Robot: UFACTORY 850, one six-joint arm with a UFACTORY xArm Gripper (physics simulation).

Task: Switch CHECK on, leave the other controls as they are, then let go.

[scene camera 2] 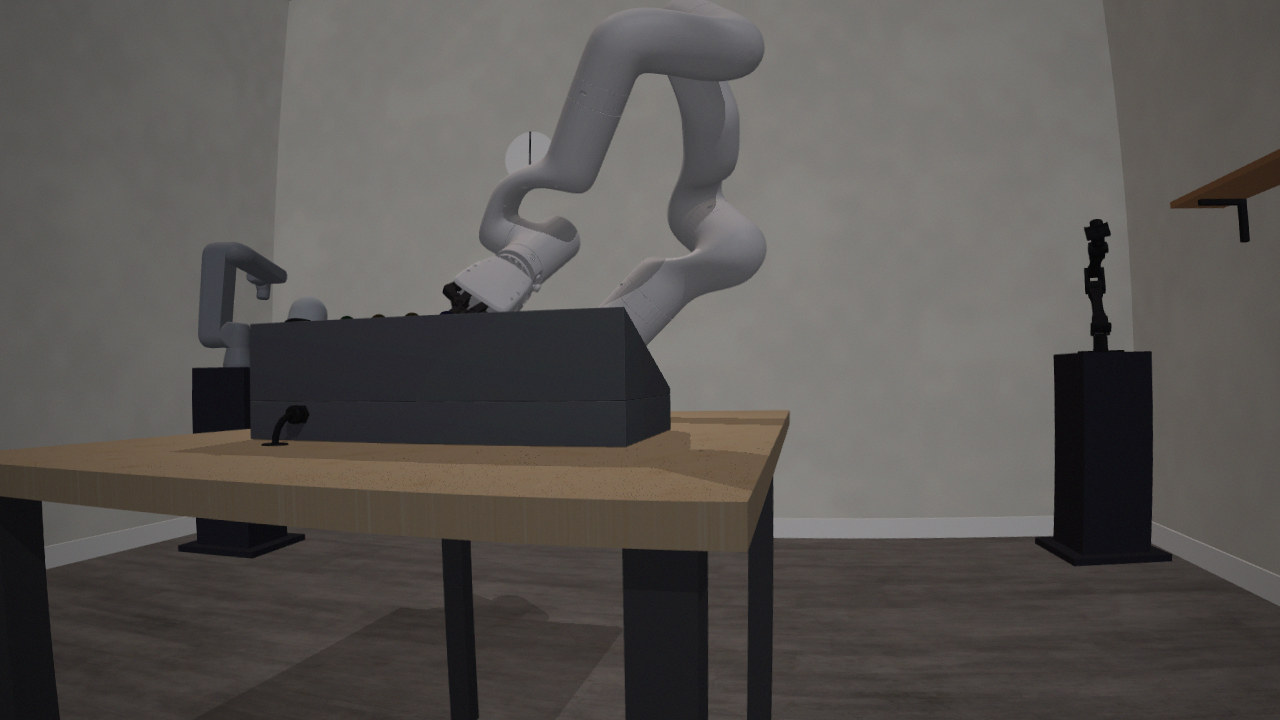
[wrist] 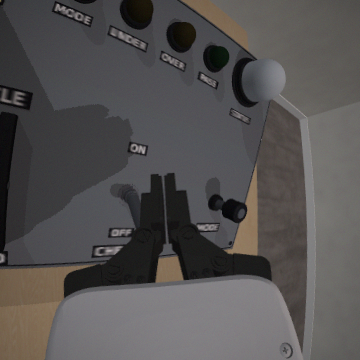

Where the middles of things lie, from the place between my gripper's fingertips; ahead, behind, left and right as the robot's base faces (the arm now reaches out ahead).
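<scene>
I see the dark grey control console (scene camera 2: 584,377), which is 5 cm below my hand, 9 cm ahead of it and 5 cm to the left of it.
</scene>
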